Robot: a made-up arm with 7 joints. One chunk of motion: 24 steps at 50 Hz.
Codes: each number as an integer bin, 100 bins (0 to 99) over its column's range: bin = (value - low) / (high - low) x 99, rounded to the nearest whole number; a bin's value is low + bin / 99 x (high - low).
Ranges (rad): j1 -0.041..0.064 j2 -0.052..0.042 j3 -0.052..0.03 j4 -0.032..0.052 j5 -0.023..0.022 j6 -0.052..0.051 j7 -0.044..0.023
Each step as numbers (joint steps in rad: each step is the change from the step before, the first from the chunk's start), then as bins.
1 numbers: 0.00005 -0.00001 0.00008 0.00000 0.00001 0.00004 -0.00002
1 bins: 39 55 63 38 51 50 65
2 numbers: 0.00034 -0.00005 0.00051 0.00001 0.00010 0.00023 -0.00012
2 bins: 39 55 63 38 51 50 65
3 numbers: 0.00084 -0.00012 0.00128 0.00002 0.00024 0.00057 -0.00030
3 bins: 39 55 64 38 51 51 65
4 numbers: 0.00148 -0.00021 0.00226 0.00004 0.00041 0.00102 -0.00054
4 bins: 40 55 66 38 52 51 64
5 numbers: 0.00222 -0.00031 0.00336 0.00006 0.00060 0.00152 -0.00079
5 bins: 41 54 67 38 52 51 64
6 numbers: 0.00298 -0.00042 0.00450 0.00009 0.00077 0.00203 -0.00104
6 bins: 41 54 68 38 52 52 63
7 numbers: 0.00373 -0.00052 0.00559 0.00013 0.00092 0.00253 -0.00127
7 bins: 42 54 70 38 53 52 63
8 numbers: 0.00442 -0.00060 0.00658 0.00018 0.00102 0.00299 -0.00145
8 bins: 43 54 71 38 53 53 63
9 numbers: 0.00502 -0.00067 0.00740 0.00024 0.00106 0.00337 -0.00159
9 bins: 43 54 72 38 53 53 63
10 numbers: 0.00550 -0.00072 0.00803 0.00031 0.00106 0.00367 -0.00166
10 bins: 44 54 72 38 53 54 63
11 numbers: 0.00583 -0.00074 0.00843 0.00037 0.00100 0.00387 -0.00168
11 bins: 44 54 73 38 53 54 63
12 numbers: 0.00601 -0.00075 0.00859 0.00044 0.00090 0.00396 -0.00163
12 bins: 44 54 73 38 53 54 63
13 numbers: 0.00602 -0.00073 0.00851 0.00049 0.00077 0.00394 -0.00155
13 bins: 44 54 73 38 52 54 63
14 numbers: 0.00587 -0.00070 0.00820 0.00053 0.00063 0.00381 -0.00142
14 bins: 44 54 73 38 52 54 63
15 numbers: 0.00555 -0.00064 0.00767 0.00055 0.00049 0.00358 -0.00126
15 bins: 44 54 72 38 52 53 63
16 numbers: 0.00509 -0.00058 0.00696 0.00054 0.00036 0.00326 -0.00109
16 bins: 43 54 71 38 51 53 63
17 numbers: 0.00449 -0.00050 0.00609 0.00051 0.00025 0.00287 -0.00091
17 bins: 43 54 70 38 51 53 64
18 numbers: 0.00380 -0.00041 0.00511 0.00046 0.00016 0.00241 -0.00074
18 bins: 42 54 69 38 51 52 64
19 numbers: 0.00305 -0.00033 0.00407 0.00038 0.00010 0.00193 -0.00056
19 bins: 42 54 68 38 51 52 64
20 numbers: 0.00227 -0.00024 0.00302 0.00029 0.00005 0.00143 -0.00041
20 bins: 41 55 66 38 51 51 64
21 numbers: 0.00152 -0.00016 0.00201 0.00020 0.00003 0.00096 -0.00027
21 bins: 40 55 65 38 51 51 65
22 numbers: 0.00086 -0.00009 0.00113 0.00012 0.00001 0.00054 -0.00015
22 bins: 39 55 64 38 51 50 65
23 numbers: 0.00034 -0.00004 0.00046 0.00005 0.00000 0.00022 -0.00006
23 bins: 39 55 63 38 51 50 65
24 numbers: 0.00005 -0.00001 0.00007 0.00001 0.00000 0.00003 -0.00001
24 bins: 39 55 63 38 51 50 65
